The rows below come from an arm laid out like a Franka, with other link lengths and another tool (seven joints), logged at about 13 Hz.
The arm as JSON. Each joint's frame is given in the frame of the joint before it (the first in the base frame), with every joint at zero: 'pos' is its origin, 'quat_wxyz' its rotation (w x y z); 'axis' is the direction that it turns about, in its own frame. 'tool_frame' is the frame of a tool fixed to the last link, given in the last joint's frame.
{
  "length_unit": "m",
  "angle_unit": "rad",
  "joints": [
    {
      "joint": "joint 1",
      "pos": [
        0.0,
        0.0,
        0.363
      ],
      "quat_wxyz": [
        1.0,
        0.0,
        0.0,
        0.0
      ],
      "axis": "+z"
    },
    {
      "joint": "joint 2",
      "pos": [
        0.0,
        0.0,
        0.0
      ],
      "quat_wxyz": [
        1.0,
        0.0,
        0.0,
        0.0
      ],
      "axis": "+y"
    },
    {
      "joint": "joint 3",
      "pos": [
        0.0,
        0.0,
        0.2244
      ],
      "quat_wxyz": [
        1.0,
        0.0,
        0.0,
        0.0
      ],
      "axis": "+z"
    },
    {
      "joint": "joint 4",
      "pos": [
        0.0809,
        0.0,
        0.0
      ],
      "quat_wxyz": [
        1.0,
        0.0,
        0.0,
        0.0
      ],
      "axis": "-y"
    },
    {
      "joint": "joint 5",
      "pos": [
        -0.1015,
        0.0,
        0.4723
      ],
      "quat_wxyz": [
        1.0,
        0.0,
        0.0,
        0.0
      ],
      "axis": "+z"
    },
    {
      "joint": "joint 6",
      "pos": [
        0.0,
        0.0,
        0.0
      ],
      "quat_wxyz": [
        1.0,
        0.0,
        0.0,
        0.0
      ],
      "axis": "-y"
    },
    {
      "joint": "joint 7",
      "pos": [
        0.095,
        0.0,
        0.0
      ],
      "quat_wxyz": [
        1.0,
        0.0,
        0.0,
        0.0
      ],
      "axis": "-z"
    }
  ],
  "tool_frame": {
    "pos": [
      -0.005,
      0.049,
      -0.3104
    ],
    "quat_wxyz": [
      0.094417,
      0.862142,
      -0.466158,
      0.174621
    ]
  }
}
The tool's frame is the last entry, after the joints.
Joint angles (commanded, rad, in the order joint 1, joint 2, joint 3, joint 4, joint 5, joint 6, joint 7), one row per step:
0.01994, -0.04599, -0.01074, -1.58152, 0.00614, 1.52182, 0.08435
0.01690, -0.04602, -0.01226, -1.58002, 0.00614, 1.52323, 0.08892
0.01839, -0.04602, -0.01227, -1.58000, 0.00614, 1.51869, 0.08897
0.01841, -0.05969, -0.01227, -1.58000, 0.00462, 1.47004, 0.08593
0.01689, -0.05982, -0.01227, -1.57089, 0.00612, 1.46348, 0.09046
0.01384, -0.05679, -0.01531, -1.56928, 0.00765, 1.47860, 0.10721
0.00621, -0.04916, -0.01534, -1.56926, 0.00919, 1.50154, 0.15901
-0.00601, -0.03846, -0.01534, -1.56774, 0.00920, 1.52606, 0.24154
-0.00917, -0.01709, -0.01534, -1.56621, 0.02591, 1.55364, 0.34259
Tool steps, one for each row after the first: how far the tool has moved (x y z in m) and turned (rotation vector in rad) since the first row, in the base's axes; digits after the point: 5 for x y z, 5 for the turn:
0.00121, -0.00286, 0.00098, 0.00003, -0.00291, -0.00914
-0.00028, -0.00193, 0.00059, -0.00001, 0.00161, -0.00768
-0.01618, -0.00249, 0.00491, -0.00162, 0.03656, -0.00439
-0.01625, -0.00294, 0.00950, -0.00022, 0.03392, -0.01030
-0.00993, -0.00620, 0.00981, 0.00125, 0.02036, -0.03313
0.00050, -0.01063, 0.00710, 0.00209, 0.00547, -0.09268
0.01340, -0.01899, 0.00348, 0.00176, -0.00919, -0.18765
0.02804, -0.01713, -0.00574, 0.01815, -0.01404, -0.29188

